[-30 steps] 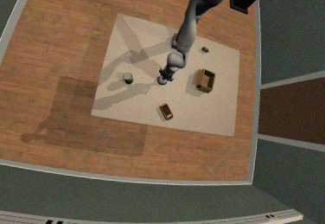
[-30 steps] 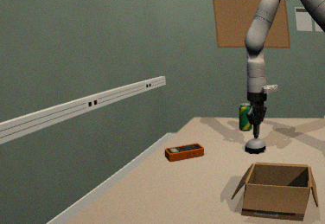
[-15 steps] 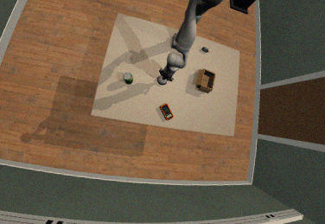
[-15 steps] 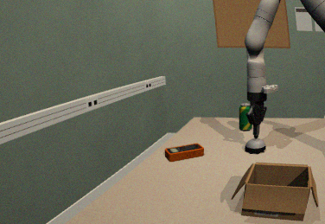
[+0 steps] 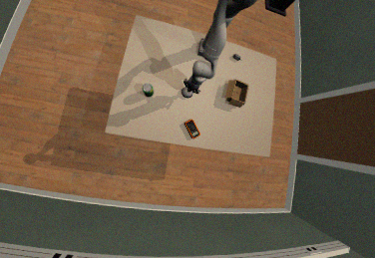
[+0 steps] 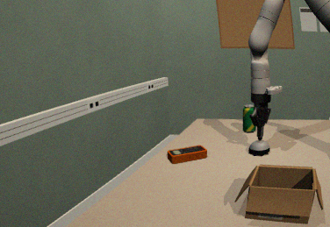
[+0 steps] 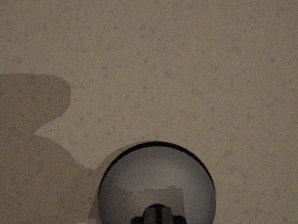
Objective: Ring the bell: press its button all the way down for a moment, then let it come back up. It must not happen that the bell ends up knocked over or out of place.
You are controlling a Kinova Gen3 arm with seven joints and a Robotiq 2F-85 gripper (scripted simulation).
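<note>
The button is 30 mm below my hand. Round my hand: green can 270 mm to the right, 40 mm ahead, 20 mm below; then bell 40 mm below; then cardboard box 380 mm to the left, 40 mm below, 40 mm behind.
</note>
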